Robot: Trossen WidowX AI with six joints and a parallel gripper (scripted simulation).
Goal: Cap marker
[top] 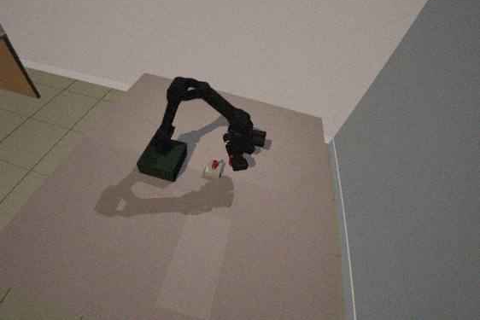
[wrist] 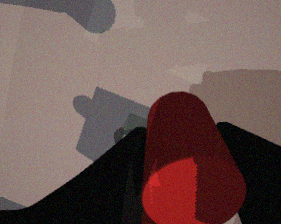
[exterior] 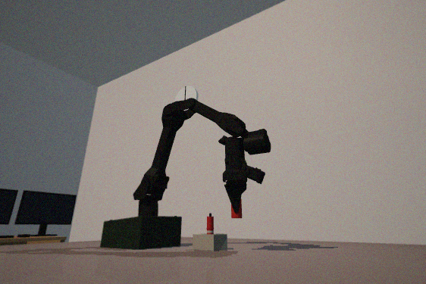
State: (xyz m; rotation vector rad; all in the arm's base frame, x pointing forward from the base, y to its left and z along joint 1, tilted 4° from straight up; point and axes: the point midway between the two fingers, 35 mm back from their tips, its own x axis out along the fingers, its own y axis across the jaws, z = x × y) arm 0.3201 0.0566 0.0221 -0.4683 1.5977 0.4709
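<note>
My gripper tip is now 7 cm past the red marker, 2 cm to the left of it and 2 cm above it. From my gripper tip the other things lie so: red cap (1 cm above); then pale holder block (7 cm behind, 2 cm to the right, 7 cm below).
</note>
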